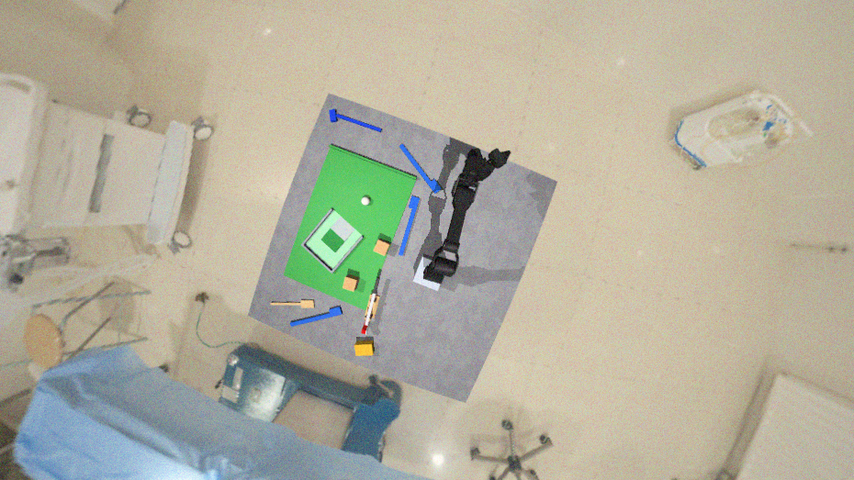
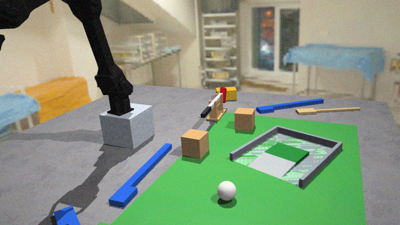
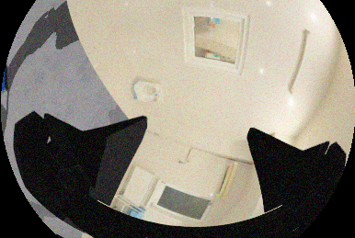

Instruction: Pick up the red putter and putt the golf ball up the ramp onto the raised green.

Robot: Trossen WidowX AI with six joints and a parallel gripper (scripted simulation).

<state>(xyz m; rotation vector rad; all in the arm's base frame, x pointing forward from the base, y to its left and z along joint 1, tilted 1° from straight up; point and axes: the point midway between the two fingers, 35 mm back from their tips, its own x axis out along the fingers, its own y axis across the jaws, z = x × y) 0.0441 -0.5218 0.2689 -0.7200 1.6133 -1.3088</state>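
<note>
Right now the red putter is 130 mm ahead of my gripper tip, 880 mm to the left of it and 290 mm below it. From my gripper tip the other things lie so: green mat 440 mm ahead, 610 mm to the left, 350 mm below; white golf ball 430 mm ahead, 450 mm to the left, 330 mm below; wooden stand 120 mm ahead, 890 mm to the left, 320 mm below.
</note>
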